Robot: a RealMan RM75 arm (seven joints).
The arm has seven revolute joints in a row. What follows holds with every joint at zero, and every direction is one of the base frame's. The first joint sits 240.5 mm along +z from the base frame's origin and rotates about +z. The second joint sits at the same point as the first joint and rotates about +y. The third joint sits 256 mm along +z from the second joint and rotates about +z. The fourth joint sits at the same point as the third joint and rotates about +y. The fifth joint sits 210 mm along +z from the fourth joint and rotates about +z. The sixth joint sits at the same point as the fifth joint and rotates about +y. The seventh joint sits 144 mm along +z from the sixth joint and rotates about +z. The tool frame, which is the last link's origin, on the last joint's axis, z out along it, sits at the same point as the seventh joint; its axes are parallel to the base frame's.
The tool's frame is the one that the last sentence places.
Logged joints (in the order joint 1, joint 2, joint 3, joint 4, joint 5, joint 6, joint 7), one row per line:
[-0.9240, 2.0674, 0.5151, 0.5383, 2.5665, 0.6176, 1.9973]
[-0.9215, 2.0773, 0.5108, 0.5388, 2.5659, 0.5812, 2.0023]
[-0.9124, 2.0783, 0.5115, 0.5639, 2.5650, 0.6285, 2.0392]
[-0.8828, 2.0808, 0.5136, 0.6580, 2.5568, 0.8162, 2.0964]
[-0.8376, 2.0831, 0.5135, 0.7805, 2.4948, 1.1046, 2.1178]
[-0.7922, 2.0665, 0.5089, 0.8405, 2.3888, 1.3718, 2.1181]
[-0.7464, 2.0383, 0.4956, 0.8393, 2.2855, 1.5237, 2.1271]
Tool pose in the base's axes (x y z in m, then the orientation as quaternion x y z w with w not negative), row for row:
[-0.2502, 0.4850, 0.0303, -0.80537, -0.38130, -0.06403, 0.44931]
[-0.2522, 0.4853, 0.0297, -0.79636, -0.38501, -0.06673, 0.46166]
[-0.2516, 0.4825, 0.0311, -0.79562, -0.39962, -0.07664, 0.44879]
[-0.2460, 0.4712, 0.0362, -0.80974, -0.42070, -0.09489, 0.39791]
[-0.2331, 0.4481, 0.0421, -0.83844, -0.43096, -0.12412, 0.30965]
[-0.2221, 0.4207, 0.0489, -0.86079, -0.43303, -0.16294, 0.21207]
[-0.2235, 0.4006, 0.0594, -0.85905, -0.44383, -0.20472, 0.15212]
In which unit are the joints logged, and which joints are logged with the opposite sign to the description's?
The joints are logged in radians. Opposite sign: joint 2, joint 7.
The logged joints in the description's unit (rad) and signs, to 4 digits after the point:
[-0.9240, -2.0674, 0.5151, 0.5383, 2.5665, 0.6176, -1.9973]
[-0.9215, -2.0773, 0.5108, 0.5388, 2.5659, 0.5812, -2.0023]
[-0.9124, -2.0783, 0.5115, 0.5639, 2.5650, 0.6285, -2.0392]
[-0.8828, -2.0808, 0.5136, 0.6580, 2.5568, 0.8162, -2.0964]
[-0.8376, -2.0831, 0.5135, 0.7805, 2.4948, 1.1046, -2.1178]
[-0.7922, -2.0665, 0.5089, 0.8405, 2.3888, 1.3718, -2.1181]
[-0.7464, -2.0383, 0.4956, 0.8393, 2.2855, 1.5237, -2.1271]

